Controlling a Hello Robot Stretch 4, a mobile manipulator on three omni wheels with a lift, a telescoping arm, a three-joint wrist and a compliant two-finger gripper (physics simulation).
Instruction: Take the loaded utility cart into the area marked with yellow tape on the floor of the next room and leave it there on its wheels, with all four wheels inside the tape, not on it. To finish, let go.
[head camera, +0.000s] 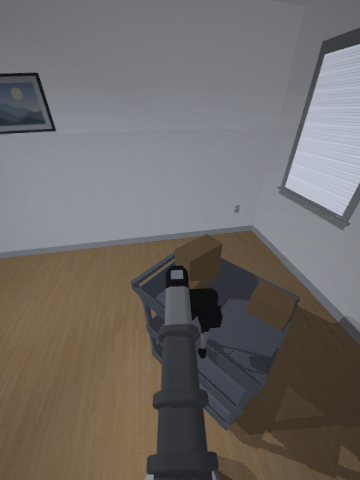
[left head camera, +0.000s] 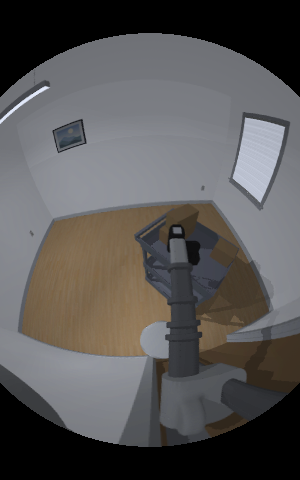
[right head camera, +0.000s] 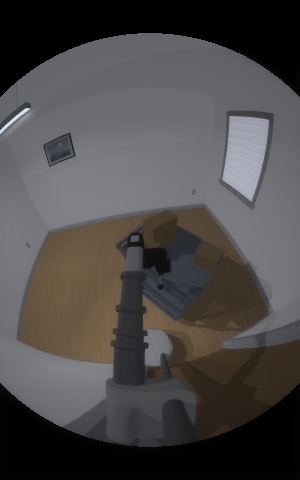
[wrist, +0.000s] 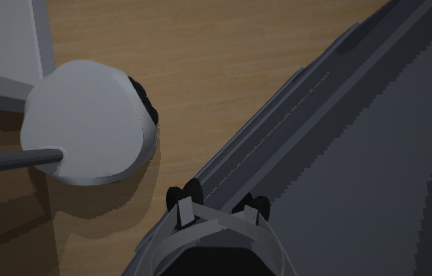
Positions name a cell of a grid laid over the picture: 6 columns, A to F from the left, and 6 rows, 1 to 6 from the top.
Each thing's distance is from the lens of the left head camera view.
window (left head camera: F2): 217 cm
framed picture (left head camera: B2): 241 cm
The marked spots on the framed picture and the window are 277 cm apart.
